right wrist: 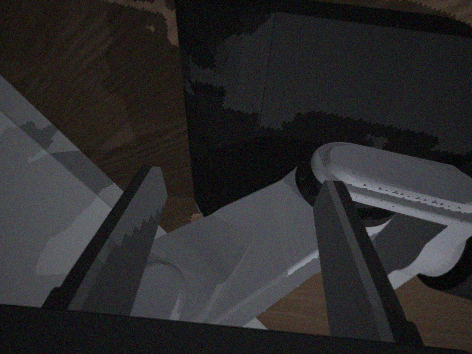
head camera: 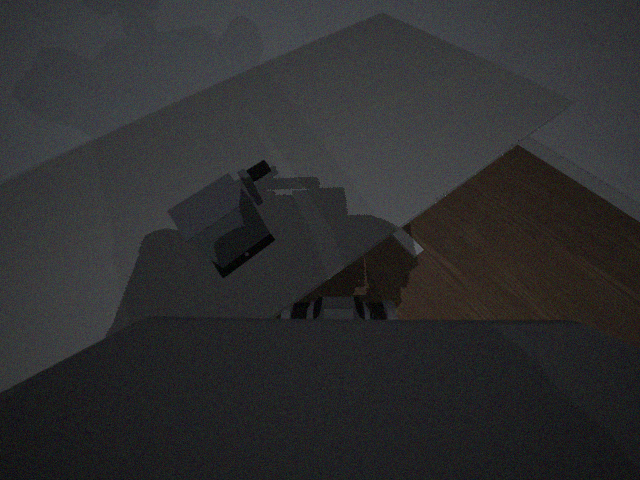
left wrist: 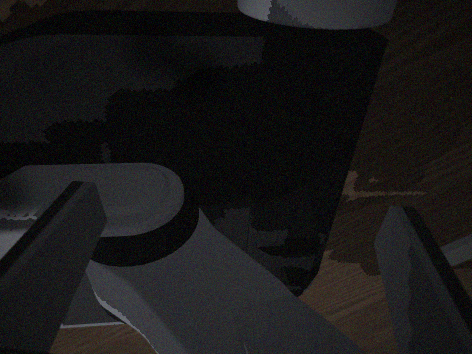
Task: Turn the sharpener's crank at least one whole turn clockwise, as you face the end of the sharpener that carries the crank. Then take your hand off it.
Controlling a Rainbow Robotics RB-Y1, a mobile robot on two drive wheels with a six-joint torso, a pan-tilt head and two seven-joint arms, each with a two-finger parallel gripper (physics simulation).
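Note:
The sharpener stands on the grey table top in the head view, left of the middle, with a pale box body and a dark base. Its crank is at the upper right end, with a black knob. Neither gripper shows in the head view. My left gripper is open and empty, above the robot's own base and the wooden floor. My right gripper is open and empty, with robot parts and floor beyond its fingers. The sharpener does not show in either wrist view.
The table's near right edge runs diagonally in the head view, with wooden floor beyond it. A pale slab lies at the left of the right wrist view. The robot's dark base fills much of both wrist views. The light is dim.

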